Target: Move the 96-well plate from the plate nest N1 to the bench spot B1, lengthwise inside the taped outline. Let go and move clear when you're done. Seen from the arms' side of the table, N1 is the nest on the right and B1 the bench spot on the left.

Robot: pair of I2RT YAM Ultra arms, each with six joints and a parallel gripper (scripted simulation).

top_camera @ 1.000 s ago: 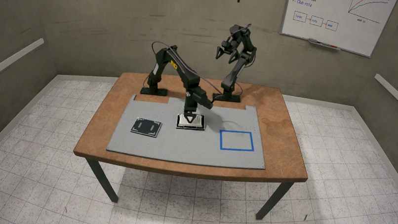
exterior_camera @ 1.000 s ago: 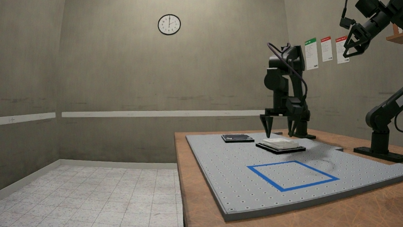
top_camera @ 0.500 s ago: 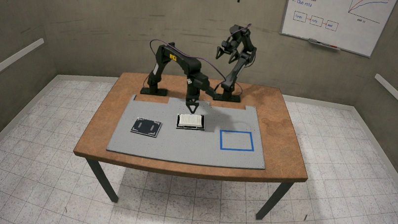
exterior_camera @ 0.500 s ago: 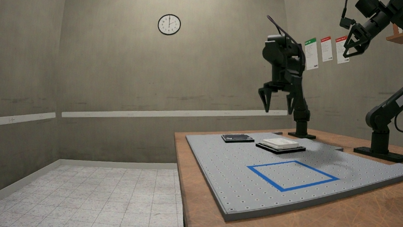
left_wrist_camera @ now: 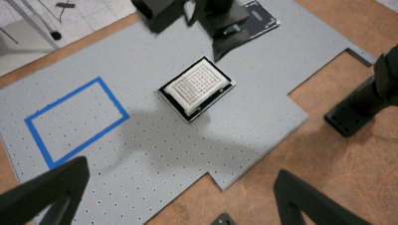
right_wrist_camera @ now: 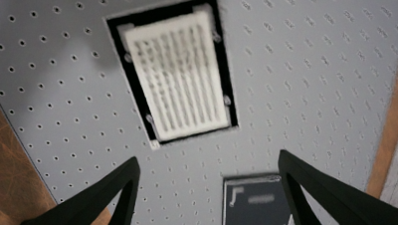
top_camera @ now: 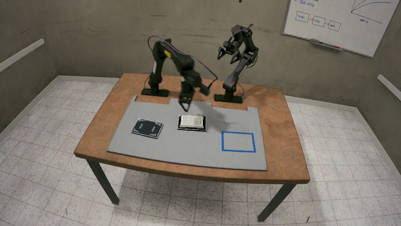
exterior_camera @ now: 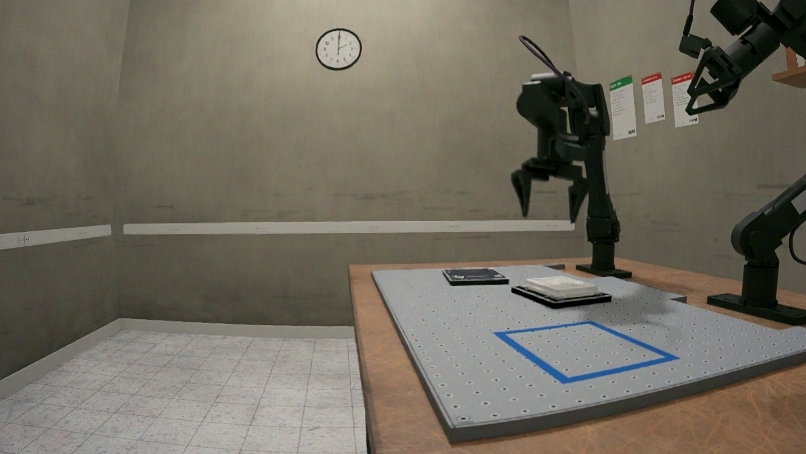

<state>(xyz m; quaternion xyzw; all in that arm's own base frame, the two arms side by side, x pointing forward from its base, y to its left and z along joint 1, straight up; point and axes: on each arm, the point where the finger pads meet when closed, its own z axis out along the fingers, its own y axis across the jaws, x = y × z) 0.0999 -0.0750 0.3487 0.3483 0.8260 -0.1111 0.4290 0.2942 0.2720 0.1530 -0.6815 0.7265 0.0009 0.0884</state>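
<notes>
My left gripper is now 32 cm above the white 96-well plate, 19 cm short of it and 16 cm to the left of it.
</notes>
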